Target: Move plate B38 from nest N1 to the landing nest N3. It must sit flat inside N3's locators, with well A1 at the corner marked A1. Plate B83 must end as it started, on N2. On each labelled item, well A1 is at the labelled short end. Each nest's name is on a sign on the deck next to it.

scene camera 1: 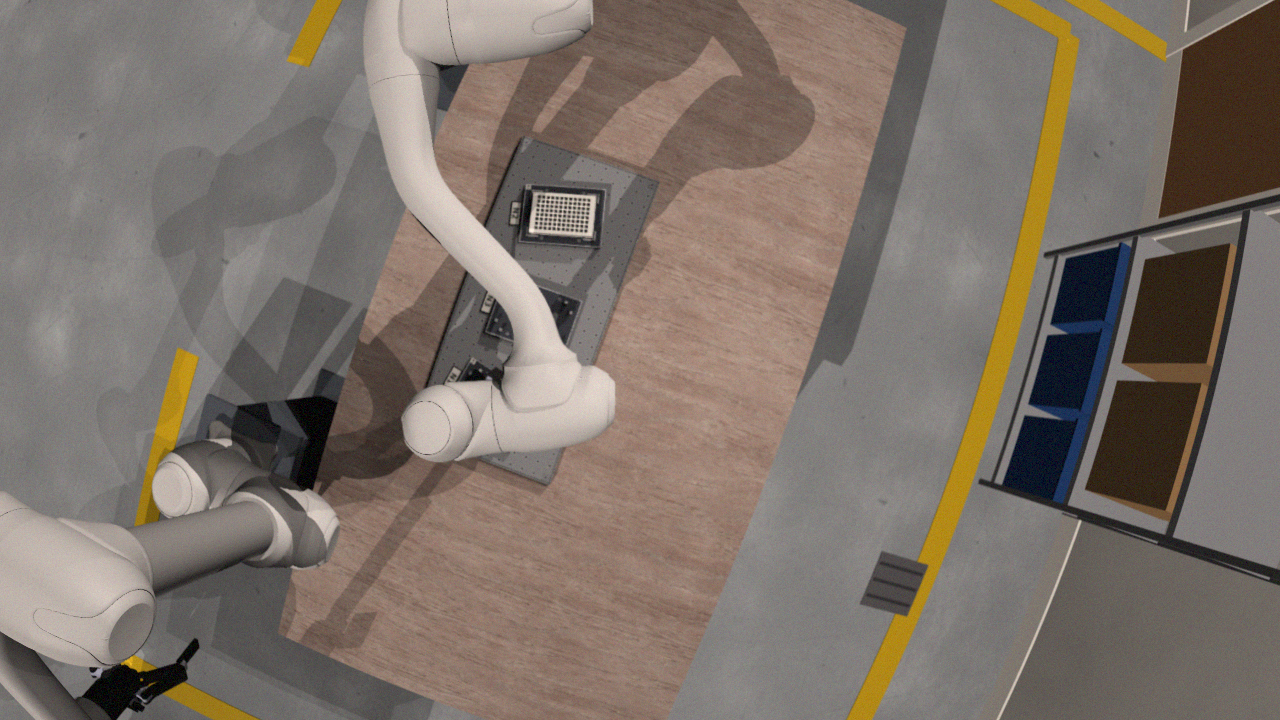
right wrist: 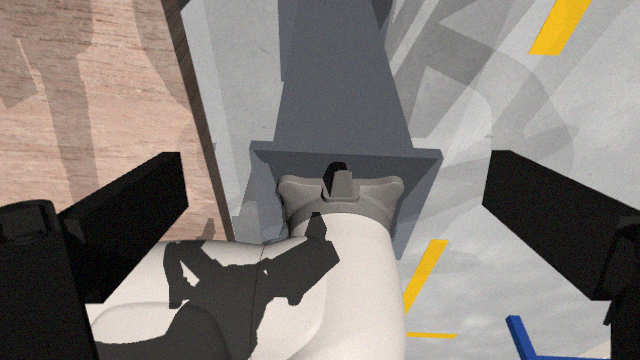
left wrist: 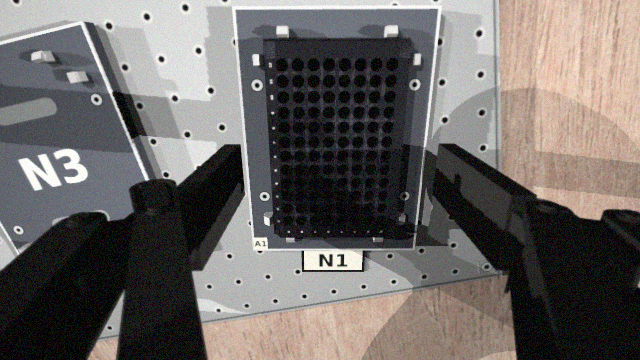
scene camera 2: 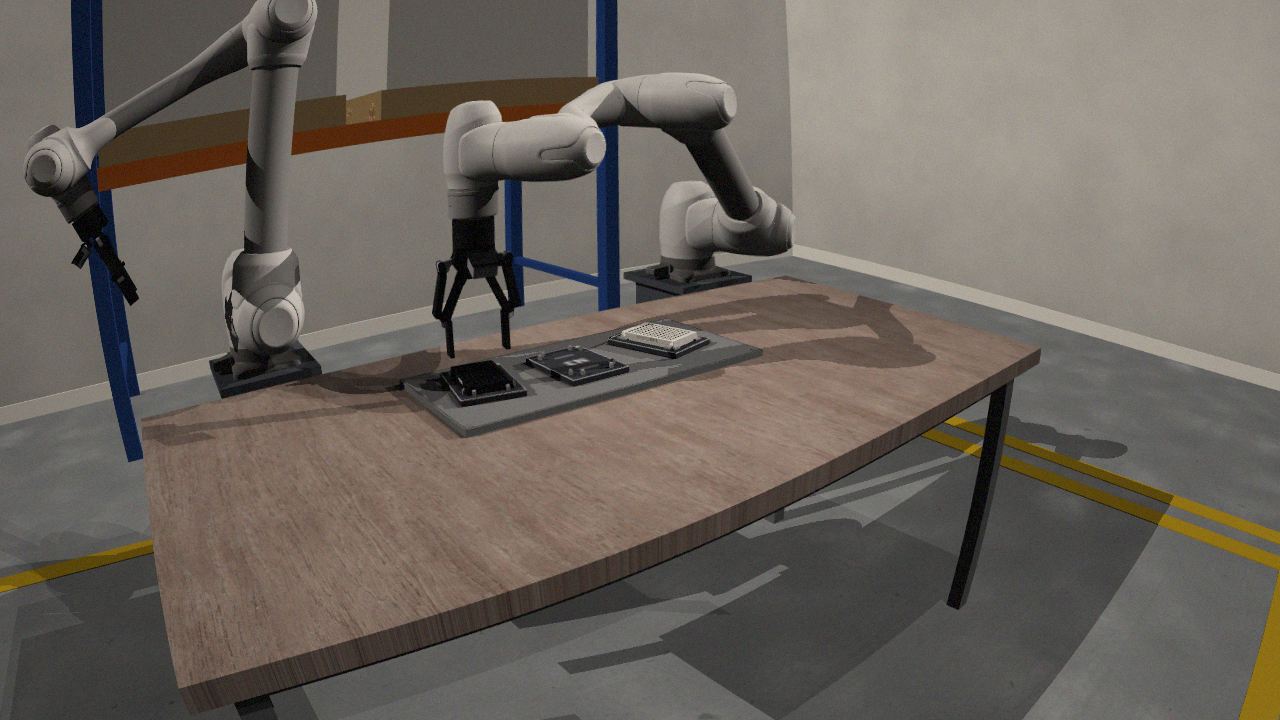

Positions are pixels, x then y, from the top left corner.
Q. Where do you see a white plate B83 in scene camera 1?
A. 538, 220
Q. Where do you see a white plate B83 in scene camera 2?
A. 659, 335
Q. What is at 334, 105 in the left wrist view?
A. A black plate B38.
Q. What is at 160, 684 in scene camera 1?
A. My right gripper.
